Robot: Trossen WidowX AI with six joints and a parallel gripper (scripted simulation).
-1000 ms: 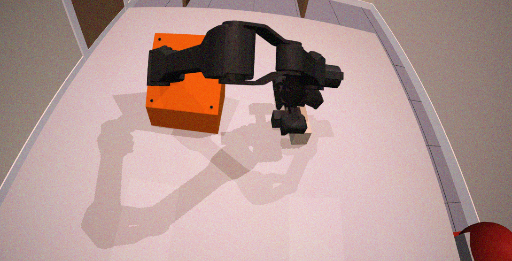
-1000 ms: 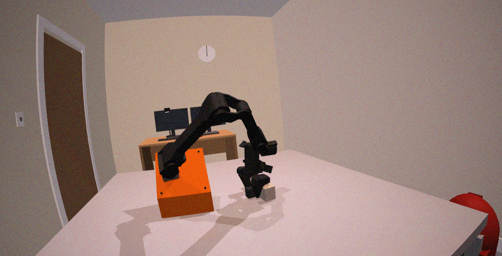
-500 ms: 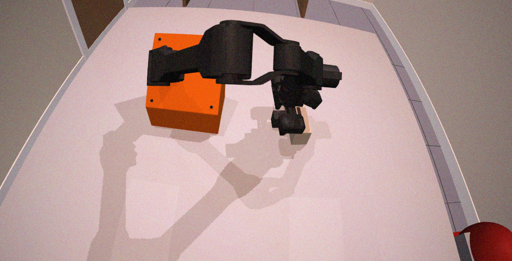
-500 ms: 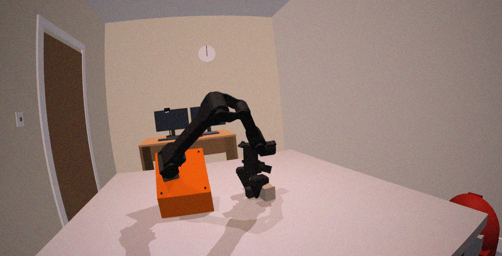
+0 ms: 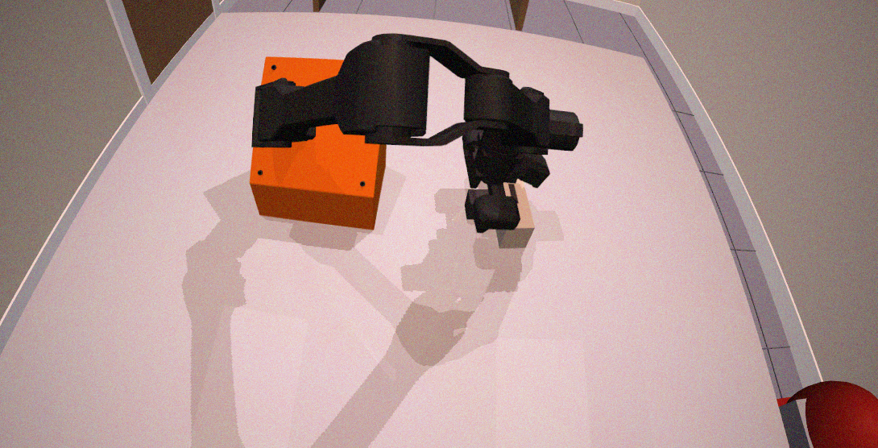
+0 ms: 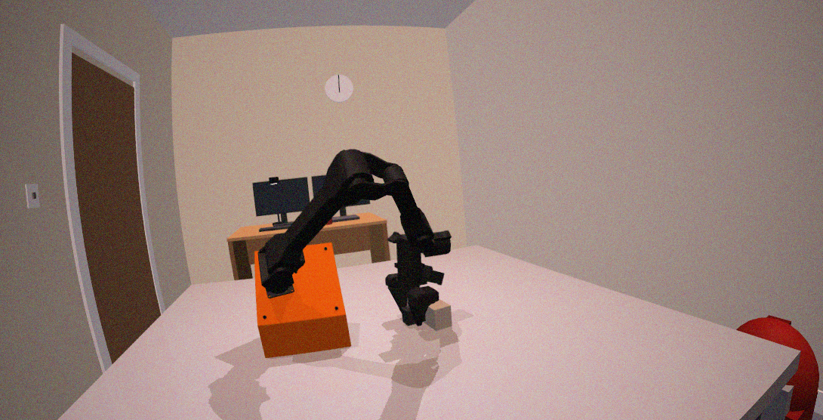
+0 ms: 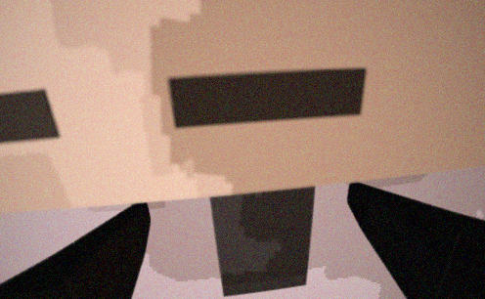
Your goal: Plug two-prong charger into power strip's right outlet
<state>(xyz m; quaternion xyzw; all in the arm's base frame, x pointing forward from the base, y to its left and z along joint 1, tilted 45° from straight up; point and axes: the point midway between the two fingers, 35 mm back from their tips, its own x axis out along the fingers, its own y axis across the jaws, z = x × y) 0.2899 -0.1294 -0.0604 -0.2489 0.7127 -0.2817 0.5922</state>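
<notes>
The two-prong charger lies 20 mm ahead of my gripper tip and 10 mm above it.
</notes>
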